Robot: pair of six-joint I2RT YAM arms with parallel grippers.
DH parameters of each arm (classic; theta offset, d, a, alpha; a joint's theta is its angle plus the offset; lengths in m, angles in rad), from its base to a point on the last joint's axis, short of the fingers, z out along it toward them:
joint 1: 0 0.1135 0.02 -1.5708
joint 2: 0 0 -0.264 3.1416
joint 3: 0.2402 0 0.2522 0
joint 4: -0.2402 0 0.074 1.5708
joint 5: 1.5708 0 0 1.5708
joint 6: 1.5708 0.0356 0 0
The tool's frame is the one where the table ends.
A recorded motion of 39 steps. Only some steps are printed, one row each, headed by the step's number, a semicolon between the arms.
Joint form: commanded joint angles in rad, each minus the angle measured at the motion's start. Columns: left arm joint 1, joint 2, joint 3, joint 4, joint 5, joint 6; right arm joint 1, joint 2, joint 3, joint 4, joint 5, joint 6.
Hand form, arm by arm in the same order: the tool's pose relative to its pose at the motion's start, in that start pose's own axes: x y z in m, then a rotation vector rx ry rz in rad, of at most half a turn. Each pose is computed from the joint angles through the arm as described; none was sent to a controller.
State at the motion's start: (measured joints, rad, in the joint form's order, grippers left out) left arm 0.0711 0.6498 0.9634 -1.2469 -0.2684 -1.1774; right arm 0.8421 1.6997 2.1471 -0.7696 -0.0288 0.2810
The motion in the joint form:
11: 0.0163 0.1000 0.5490 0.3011 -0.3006 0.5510; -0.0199 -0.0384 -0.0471 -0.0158 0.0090 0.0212
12: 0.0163 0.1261 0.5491 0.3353 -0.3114 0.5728; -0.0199 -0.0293 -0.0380 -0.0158 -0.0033 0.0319
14: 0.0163 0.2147 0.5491 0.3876 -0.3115 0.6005; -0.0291 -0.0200 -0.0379 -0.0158 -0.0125 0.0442
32: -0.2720 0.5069 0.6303 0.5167 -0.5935 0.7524; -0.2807 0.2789 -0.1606 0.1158 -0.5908 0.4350
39: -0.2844 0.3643 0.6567 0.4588 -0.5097 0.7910; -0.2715 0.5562 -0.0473 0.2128 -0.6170 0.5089
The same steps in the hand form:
11: -0.0772 -0.0552 -0.1415 0.3498 -0.6586 0.2110; 0.0039 -0.0083 -0.0083 0.0336 0.0153 0.0283
12: -0.0802 -0.0642 -0.1373 0.3410 -0.6739 0.2240; 0.0034 -0.0078 -0.0060 0.0219 0.0187 0.0392
14: -0.0858 -0.0911 -0.1166 0.3056 -0.6592 0.2673; 0.0043 -0.0113 -0.0018 0.0242 0.0274 0.0550
32: -0.0554 -0.1837 -0.0733 0.2098 -0.6895 0.5133; 0.0752 -0.1360 0.1250 -0.1712 0.3982 0.6555
39: -0.0666 -0.1449 -0.1208 0.3439 -0.6869 0.5131; 0.1281 -0.1669 0.2111 -0.1576 0.4771 0.7553

